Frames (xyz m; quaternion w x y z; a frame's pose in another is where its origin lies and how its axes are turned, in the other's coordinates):
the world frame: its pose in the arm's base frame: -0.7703 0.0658 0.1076 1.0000 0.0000 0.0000 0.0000
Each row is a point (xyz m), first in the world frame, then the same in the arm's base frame.
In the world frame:
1: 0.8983 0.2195 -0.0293
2: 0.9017 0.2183 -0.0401
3: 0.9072 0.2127 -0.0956
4: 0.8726 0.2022 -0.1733
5: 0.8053 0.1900 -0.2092
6: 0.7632 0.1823 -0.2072
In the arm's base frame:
1: 0.1280 0.2853 0.0783
2: 0.1314 0.2841 0.0675
3: 0.1369 0.2785 0.0120
4: 0.1023 0.2680 -0.0657
5: 0.0350 0.2558 -0.1016
6: -0.0071 0.2481 -0.0996

